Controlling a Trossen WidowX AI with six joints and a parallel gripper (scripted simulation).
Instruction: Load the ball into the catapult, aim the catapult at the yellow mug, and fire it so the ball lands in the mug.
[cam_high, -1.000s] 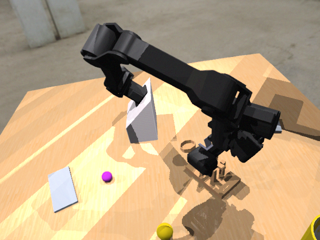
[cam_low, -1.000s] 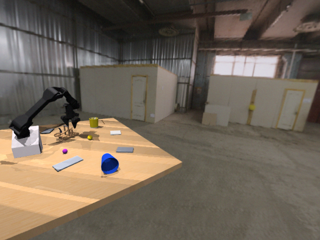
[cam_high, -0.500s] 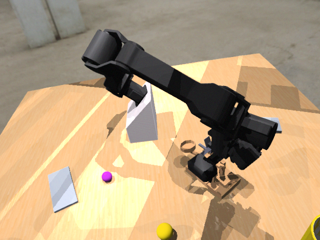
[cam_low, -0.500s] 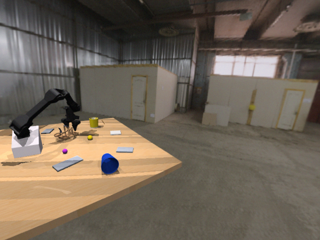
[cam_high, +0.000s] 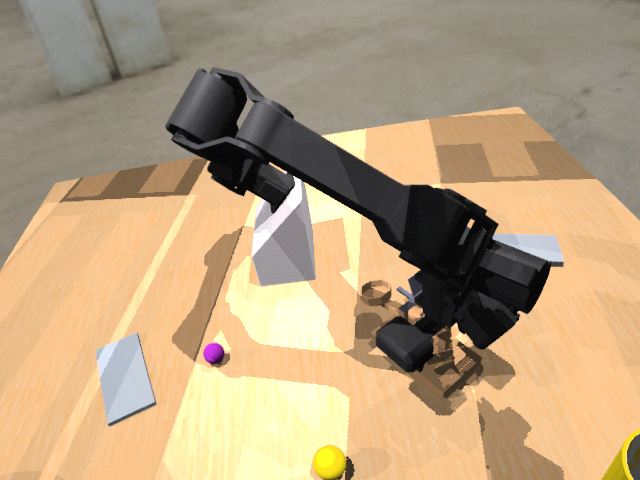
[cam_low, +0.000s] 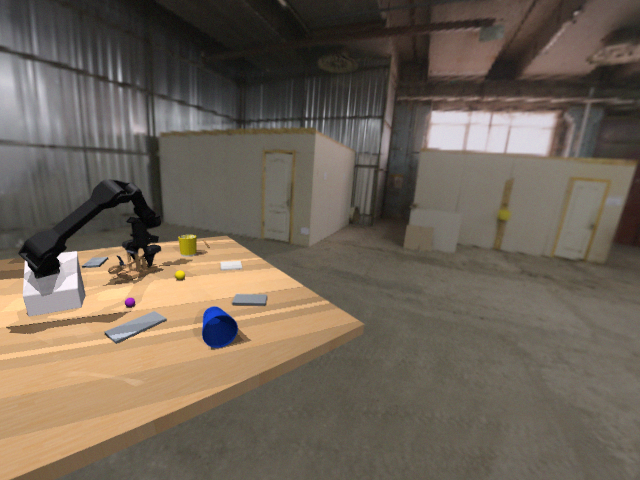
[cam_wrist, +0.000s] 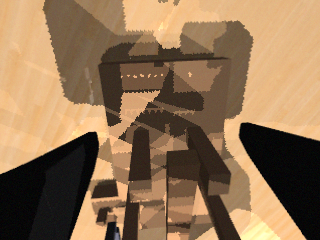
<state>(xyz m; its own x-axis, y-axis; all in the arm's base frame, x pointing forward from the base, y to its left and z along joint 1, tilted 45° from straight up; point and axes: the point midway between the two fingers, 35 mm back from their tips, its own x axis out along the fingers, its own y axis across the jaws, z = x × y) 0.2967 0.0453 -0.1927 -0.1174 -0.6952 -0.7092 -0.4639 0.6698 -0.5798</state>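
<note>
My gripper tip is now 9 cm past the purple ball, 32 cm to the left of it and 2 cm above it. The rest, counted from my gripper tip: yellow ball 11 cm ahead, 18 cm to the right, 1 cm below; wooden catapult 7 cm behind, 3 cm to the right, 2 cm above; yellow mug 24 cm ahead, 14 cm to the left.
</note>
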